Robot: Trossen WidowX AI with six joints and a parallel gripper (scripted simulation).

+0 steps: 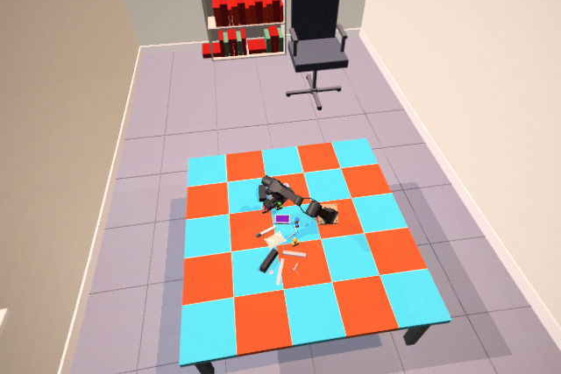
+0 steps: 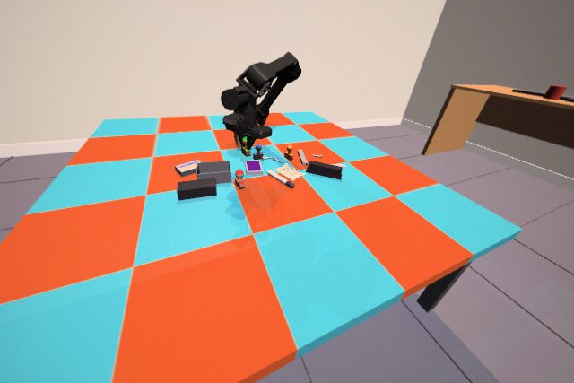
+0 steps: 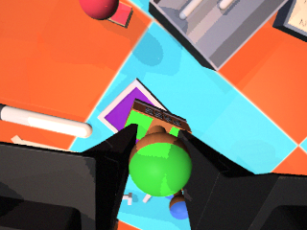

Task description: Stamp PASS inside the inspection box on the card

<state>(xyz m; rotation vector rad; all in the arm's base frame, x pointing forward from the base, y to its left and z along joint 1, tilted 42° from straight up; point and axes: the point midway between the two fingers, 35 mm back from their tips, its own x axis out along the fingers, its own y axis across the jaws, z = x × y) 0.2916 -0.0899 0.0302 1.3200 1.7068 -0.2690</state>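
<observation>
Right now my gripper tip is 2 cm short of the grey box, 12 cm to the left of it and 9 cm above it. Round my gripper tip: purple ink pad (2 cm behind, 3 cm to the left, 9 cm below); red-knob stamp (9 cm ahead, 4 cm to the right, 8 cm below); green stamp (right at my gripper tip).
</observation>
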